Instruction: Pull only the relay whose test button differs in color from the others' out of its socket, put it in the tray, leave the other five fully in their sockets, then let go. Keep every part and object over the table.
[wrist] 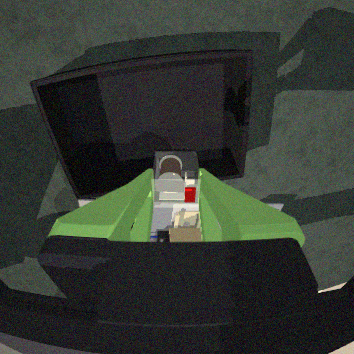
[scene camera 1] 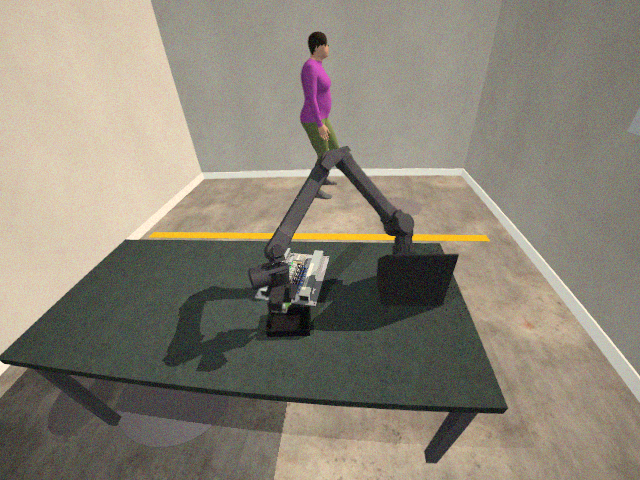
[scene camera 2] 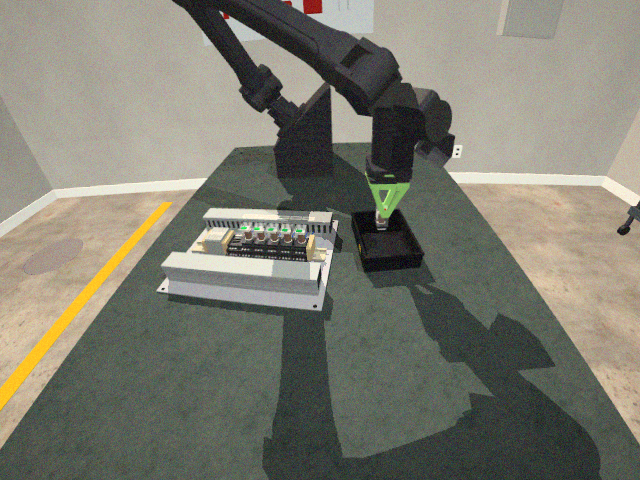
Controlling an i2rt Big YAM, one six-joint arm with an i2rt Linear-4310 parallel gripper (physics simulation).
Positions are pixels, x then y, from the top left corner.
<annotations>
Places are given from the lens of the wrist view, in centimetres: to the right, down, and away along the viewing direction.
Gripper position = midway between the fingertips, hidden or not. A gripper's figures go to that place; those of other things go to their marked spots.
my gripper (wrist: 175, 176): 0, 0, 13
grey panel (wrist: 163, 218): -2, 5, 27
</annotations>
